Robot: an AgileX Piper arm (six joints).
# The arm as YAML. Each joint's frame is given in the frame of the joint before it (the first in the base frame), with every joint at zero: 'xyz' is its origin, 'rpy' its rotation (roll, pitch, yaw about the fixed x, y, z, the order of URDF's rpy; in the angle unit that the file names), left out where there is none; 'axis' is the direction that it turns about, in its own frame. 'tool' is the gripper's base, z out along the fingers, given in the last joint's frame.
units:
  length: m
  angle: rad
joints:
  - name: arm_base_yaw
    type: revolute
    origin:
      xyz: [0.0, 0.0, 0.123]
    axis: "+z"
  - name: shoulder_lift
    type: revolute
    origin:
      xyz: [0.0, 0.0, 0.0]
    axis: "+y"
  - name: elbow
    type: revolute
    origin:
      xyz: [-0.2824, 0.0, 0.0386]
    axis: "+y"
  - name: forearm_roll
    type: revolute
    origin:
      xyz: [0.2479, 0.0, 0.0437]
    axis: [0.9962, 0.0, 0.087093]
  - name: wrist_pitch
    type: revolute
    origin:
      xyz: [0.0, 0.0, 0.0]
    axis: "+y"
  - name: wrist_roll
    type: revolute
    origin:
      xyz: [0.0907, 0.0, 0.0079]
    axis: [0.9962, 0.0, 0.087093]
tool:
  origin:
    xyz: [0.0, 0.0, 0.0]
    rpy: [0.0, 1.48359, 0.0]
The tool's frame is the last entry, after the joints.
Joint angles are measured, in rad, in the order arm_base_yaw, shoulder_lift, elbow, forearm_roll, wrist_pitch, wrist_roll. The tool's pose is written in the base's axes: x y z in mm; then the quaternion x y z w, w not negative. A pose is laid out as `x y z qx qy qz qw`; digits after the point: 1 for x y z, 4 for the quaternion.
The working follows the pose.
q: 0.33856 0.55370 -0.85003 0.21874 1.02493 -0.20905
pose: 66.7 41.4 365.7 -0.2318 0.8579 0.1374 0.4375
Where each joint sits with the arm in this pose, in the base's axes (m; each line is computed from the numbers above, not from the rounded line before):
arm_base_yaw: 0.0000 0.0000 0.1230
shoulder_lift: 0.0000 0.0000 0.1230
elbow: -0.2074 -0.0730 0.3043
forearm_roll: 0.0042 0.0015 0.4185
wrist_pitch: 0.0042 0.0015 0.4185
wrist_roll: 0.0667 0.0414 0.3657
the tool: 0.0667 0.0414 0.3657

